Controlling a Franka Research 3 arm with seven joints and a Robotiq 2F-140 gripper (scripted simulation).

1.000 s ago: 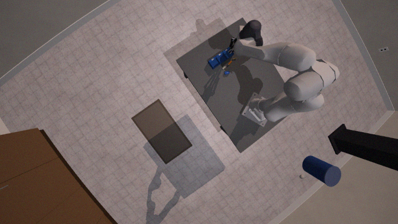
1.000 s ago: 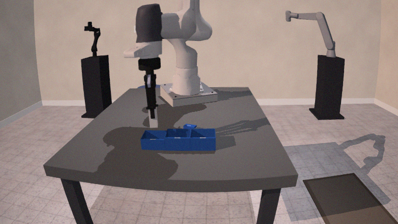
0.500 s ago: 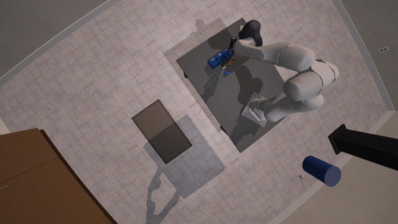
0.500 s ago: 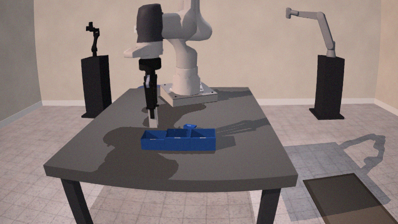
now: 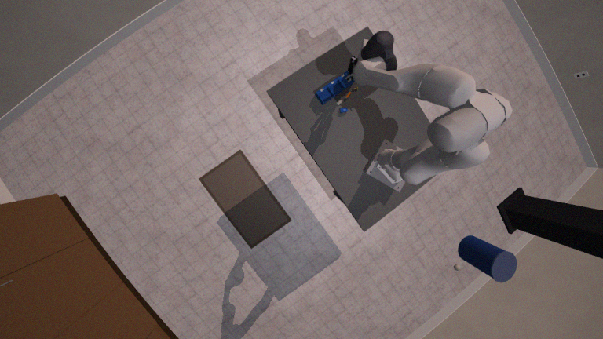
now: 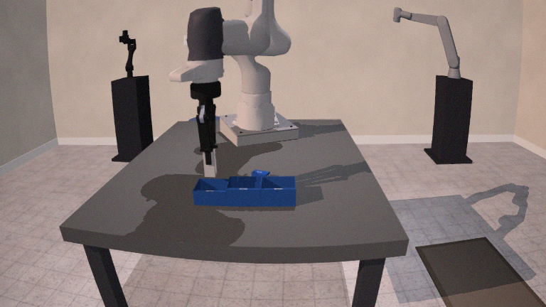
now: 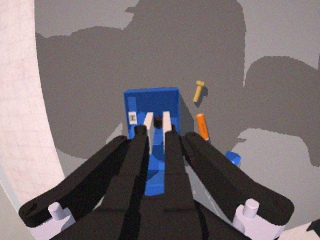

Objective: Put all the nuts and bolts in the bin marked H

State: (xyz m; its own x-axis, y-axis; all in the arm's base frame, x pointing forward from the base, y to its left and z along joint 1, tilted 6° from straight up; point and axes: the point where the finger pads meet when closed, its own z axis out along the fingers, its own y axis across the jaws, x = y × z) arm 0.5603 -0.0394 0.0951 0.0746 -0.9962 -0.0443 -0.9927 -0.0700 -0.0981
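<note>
Right now the yellow bolt is 9 cm below my hand, 7 cm behind it and 4 cm to the right of it. Round my hand: orange stick-like thing (9 cm below, 8 cm behind, 3 cm to the left); then dark round piece (3 cm below); then blue bin (9 cm to the left, 7 cm below).
</note>
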